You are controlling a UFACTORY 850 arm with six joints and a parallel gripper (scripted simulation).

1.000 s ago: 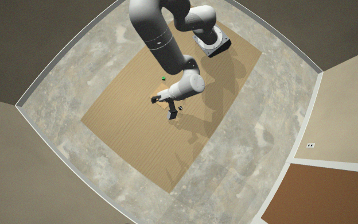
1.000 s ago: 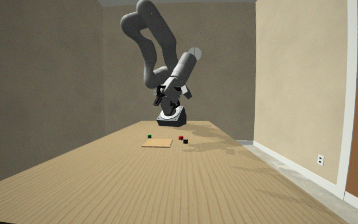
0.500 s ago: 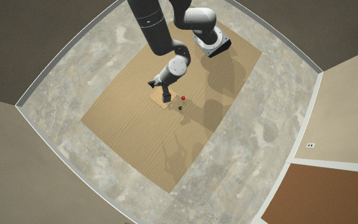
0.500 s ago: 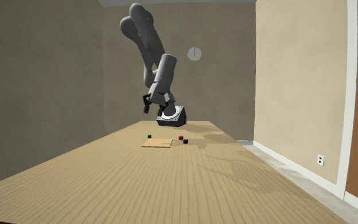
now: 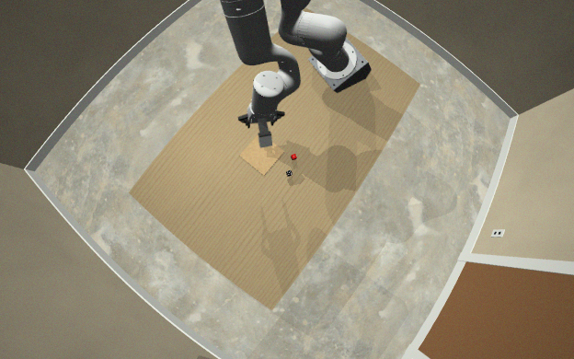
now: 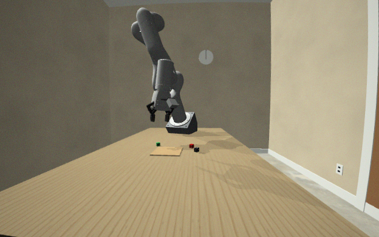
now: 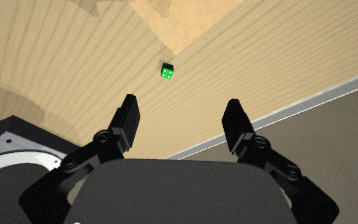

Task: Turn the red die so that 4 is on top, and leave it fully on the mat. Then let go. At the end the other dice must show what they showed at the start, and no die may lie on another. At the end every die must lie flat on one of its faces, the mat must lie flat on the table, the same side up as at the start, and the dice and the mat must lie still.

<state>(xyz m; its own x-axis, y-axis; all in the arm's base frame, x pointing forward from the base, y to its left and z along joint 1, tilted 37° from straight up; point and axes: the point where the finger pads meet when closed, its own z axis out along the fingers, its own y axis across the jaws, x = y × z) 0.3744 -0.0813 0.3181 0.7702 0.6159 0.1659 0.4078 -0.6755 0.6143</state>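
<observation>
My gripper is now 15 cm above the green die, 5 cm past it and 1 cm to the left of it. From my hand the other things lie so: black die (18 cm to the left, 15 cm below, 11 cm ahead); then tan mat (15 cm below, 7 cm ahead, 3 cm to the left); then red die (17 cm to the left, 15 cm below, 3 cm ahead).
</observation>
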